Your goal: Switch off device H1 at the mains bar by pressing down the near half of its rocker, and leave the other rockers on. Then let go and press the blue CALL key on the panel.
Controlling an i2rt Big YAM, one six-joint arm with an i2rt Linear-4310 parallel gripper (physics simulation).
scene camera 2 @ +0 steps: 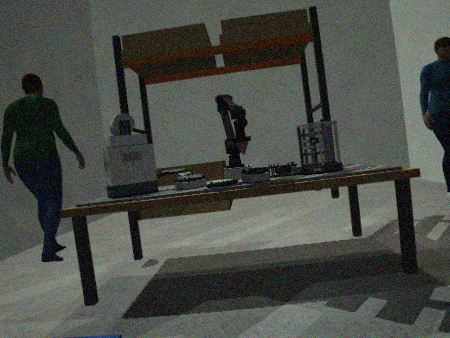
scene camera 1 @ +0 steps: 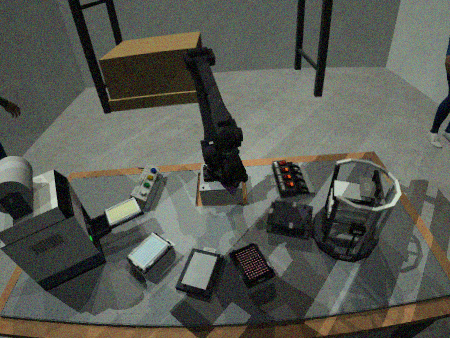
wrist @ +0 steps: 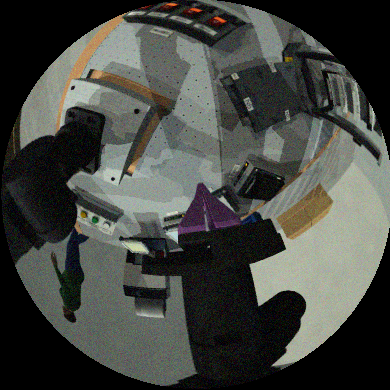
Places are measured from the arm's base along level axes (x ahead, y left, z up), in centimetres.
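Pixels of known places: gripper, between the fingertips: (scene camera 2: 244, 154) (scene camera 1: 233, 194) (wrist: 200, 185); arm's base, origin of its link: (scene camera 2: 235, 167) (wrist: 82, 140).
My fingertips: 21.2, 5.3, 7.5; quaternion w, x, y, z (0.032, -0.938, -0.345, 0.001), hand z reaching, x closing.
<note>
Ahead of a thing's pixels: the offset from my fingertips to its middle, as dx, dy, dz. "spot": to the spot under its first point.
The mains bar @(spot: -11.3, +29.5, -11.5) (scene camera 1: 299, 186) (wrist: 170, 21) stands at the back right of the table. Its farthest rocker, H1 @(-27.2, +25.9, -10.6) (scene camera 1: 282, 163), looks dull red; the other three rockers glow orange. H1 is at the dim edge of the wrist view. The button panel @(-23.1, -39.0, -11.0) (scene camera 1: 140, 192) (wrist: 112, 231) stands at the back left, with a blue key @(-30.0, -35.4, -8.8) (scene camera 1: 154, 170) at its far end, then yellow, green and white keys. The blue key is hidden behind the arm in the wrist view. My gripper (scene camera 1: 232, 189) (scene camera 2: 242, 152) (wrist: 200, 185) is shut and empty, its purple fingertips above the table near the arm's base, between panel and bar, touching neither.
A dark box @(+5.2, +20.7, -11.4) (scene camera 1: 290, 218) (wrist: 265, 97) and a round clear-walled rack @(spot: +24.7, +35.6, -11.4) (scene camera 1: 345, 254) stand right. A large machine @(+10.5, -66.7, +7.6) (scene camera 1: 52, 245) with an extended tray stands left. A light-blue plate @(+14.6, -32.1, -9.0) (scene camera 1: 150, 251), a framed grey plate @(+21.8, -14.6, -13.1) (scene camera 1: 200, 270) and a dark dotted block @(+23.6, +2.9, -9.0) (scene camera 1: 252, 263) lie in front.
</note>
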